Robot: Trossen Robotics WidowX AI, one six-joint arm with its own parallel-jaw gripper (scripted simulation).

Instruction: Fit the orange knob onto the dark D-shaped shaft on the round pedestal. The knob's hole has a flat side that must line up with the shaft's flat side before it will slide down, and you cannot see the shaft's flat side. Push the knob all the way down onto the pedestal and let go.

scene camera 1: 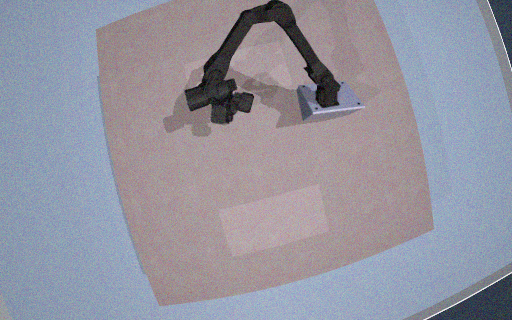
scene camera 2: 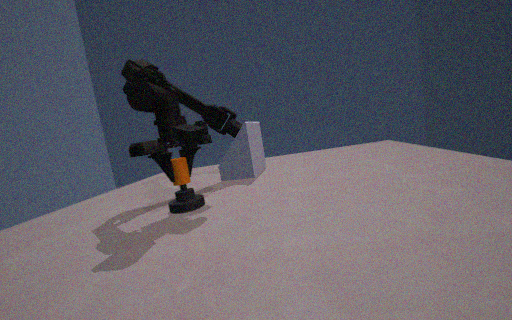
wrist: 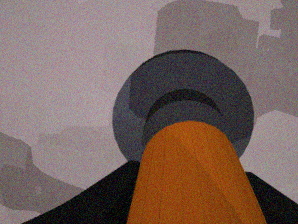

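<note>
My gripper (scene camera 2: 181, 179). Gripper also in scene camera 1 (scene camera 1: 226, 102). Gripper again in wrist view (wrist: 190, 177), carrying an orange knob (wrist: 190, 165).
</note>
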